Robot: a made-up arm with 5 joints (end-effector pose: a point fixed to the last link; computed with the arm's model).
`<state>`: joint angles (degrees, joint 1 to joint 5).
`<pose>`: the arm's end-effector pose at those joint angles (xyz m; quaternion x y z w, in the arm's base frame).
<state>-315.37 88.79 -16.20 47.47 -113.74</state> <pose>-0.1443 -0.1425 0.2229 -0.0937 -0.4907 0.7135 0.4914</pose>
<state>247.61 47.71 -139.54 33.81 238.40</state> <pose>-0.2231 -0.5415 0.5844 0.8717 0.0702 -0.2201 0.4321</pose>
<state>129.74 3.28 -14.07 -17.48 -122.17</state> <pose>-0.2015 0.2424 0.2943 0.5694 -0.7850 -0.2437 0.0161</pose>
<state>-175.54 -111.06 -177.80 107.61 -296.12</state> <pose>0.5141 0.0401 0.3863 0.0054 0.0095 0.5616 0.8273</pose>
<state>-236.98 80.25 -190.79 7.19 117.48</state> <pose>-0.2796 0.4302 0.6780 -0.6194 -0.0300 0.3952 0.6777</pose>
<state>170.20 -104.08 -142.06 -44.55 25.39</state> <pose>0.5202 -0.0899 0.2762 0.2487 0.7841 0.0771 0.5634</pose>
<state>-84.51 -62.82 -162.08 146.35 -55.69</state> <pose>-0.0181 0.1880 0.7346 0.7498 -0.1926 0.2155 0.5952</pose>
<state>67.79 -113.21 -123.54 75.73 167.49</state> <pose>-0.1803 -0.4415 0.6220 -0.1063 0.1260 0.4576 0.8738</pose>
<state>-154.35 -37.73 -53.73 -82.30 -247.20</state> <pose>-0.0414 -0.0199 0.7938 -0.0375 -0.0394 0.9336 0.3542</pose>
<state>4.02 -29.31 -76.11 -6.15 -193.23</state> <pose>0.2447 0.0172 0.8621 -0.0843 0.5559 -0.0664 0.8243</pose>
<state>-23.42 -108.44 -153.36 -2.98 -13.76</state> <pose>-0.5420 0.2348 0.2547 -0.6718 0.0568 0.7000 0.2355</pose>
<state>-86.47 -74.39 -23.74 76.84 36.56</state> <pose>0.0131 -0.2122 0.4780 0.4687 -0.8638 0.1675 0.0779</pose>
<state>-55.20 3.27 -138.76 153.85 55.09</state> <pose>0.1354 -0.1948 0.6184 -0.5642 0.8101 0.1595 0.0002</pose>
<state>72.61 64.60 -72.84 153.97 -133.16</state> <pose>0.0284 0.0906 0.2834 0.0657 -0.2872 0.8253 0.4818</pose>
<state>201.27 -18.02 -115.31 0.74 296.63</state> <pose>-0.1306 -0.0508 0.9802 0.2707 -0.2973 -0.3289 0.8545</pose>
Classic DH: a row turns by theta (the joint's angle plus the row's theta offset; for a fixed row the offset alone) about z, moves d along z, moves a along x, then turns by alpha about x. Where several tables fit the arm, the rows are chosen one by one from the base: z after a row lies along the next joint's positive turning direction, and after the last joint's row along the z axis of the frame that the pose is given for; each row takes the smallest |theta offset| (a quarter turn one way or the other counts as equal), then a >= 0, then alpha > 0; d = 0 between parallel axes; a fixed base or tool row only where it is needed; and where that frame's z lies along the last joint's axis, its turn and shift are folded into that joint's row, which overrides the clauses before.
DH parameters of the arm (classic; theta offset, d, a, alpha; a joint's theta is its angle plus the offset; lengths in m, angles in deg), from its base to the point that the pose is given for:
joint 1: 0 0.402 0 -90
joint 2: -79.33 0 0.1944 0
joint 3: -23.38 0 -0.2409 0
joint 4: -77.29 0 -0.116 90
joint 5: 180 0.148 0 0

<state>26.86 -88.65 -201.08 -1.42 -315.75</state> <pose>-0.4368 -0.2212 0.1517 0.8154 -0.1247 -0.4599 0.3287</pose>
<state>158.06 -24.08 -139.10 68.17 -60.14</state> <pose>-0.1016 0.0409 0.9599 0.2210 -0.6383 -0.4841 0.5561</pose>
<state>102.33 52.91 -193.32 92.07 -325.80</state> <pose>-0.1005 0.4598 0.6917 -0.7558 -0.5110 -0.1516 0.3803</pose>
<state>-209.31 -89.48 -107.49 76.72 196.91</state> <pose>0.2098 -0.1178 0.8238 -0.4581 0.1955 0.8620 0.0936</pose>
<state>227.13 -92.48 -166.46 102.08 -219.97</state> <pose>0.3277 0.3531 0.6044 0.1454 0.1382 -0.9778 0.0612</pose>
